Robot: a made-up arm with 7 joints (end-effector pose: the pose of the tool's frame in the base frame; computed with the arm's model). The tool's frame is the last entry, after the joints. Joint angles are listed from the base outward.
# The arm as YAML. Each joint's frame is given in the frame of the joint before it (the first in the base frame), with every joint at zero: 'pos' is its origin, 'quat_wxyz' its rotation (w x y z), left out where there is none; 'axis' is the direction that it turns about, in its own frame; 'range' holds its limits. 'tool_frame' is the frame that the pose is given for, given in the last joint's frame.
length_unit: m
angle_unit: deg
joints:
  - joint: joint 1
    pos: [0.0, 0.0, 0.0]
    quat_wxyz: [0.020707, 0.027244, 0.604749, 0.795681]
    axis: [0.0, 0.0, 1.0]
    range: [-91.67, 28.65]
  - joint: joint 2
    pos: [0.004, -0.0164, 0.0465]
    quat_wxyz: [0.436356, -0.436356, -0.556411, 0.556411]
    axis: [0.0, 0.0, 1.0]
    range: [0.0, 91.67]
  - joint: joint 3
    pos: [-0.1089, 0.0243, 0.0]
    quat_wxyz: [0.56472, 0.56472, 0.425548, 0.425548]
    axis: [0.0, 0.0, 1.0]
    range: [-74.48, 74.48]
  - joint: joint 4
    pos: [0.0, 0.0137, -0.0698]
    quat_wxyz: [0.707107, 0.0, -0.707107, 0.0]
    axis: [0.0, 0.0, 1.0]
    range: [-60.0, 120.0]
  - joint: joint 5
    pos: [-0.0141, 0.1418, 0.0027]
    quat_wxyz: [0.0, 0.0, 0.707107, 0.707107]
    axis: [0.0, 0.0, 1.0]
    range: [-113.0, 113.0]
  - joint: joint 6
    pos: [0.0, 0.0, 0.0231]
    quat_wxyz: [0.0, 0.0, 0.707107, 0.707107]
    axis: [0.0, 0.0, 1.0]
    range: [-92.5, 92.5]
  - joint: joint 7
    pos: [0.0, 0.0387, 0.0]
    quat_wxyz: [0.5, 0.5, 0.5, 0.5]
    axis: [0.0, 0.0, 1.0]
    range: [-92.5, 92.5]
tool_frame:
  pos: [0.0, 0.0, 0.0]
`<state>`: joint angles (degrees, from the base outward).
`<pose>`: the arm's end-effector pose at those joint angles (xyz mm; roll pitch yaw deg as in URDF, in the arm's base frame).
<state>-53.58 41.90 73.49 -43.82 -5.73 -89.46 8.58</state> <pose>38.1 164.4 56.4 -157.15 10.59 -129.82</pose>
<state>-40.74 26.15 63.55 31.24 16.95 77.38 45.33</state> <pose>195.6 279.5 -179.3 69.88 36.79 131.72</pose>
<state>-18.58 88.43 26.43 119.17 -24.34 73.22 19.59</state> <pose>-59.8 365.4 -76.1 93.38 32.29 -168.01</pose>
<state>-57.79 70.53 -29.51 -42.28 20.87 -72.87 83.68</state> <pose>149.3 33.9 13.8 137.75 -59.68 174.83</pose>
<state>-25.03 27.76 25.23 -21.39 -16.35 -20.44 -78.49</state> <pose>207.0 163.5 -23.5 61.08 -2.50 -70.95</pose>
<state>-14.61 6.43 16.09 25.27 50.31 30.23 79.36</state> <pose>178.7 140.7 -285.3 72.38 -39.79 68.30</pose>
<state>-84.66 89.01 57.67 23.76 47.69 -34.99 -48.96</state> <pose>1.4 295.9 216.9 92.93 -54.58 19.62</pose>
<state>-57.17 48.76 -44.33 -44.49 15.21 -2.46 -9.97</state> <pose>166.1 -29.5 -8.8 87.69 -10.37 -87.15</pose>
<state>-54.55 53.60 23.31 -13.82 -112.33 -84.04 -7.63</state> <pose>185.5 209.3 99.5 -161.73 -23.07 114.33</pose>
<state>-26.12 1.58 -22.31 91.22 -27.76 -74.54 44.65</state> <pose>109.5 59.0 -347.1 4.58 3.39 43.43</pose>
